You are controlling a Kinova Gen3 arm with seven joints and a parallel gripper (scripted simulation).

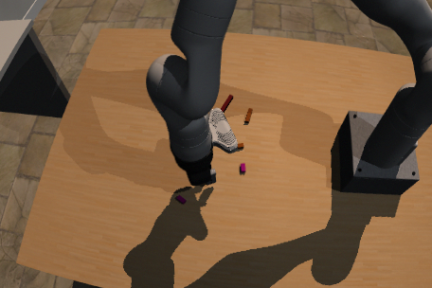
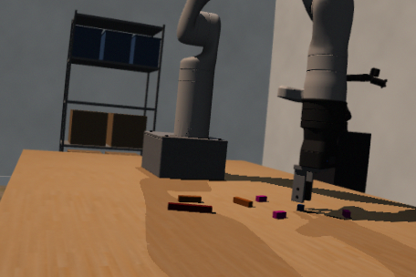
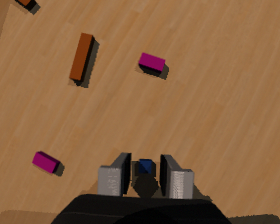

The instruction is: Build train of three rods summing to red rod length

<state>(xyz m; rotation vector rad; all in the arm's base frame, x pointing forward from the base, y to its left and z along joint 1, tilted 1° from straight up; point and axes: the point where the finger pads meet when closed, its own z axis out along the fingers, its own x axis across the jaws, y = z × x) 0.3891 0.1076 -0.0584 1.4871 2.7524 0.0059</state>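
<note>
Now: the blue rod 3 cm below my hand. The rest, counted from my hand: red rod: 1 cm ahead, 21 cm to the right, 3 cm below.
</note>
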